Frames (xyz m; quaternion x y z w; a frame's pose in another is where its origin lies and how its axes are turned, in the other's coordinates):
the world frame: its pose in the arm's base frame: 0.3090 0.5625 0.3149 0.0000 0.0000 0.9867 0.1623
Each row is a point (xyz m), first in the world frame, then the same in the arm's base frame.
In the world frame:
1: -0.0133 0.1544 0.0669
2: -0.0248 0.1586 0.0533
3: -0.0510 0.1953 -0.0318
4: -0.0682 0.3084 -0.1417
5: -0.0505 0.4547 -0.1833
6: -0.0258 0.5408 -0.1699
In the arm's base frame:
1: 0.2721 0.4120 0.3818
2: 0.2817 0.4043 0.3682
3: 0.2948 0.3612 0.2831
4: 0.2748 0.2485 0.1732
5: 0.2112 0.1156 0.1316
6: 0.1602 0.0419 0.1450

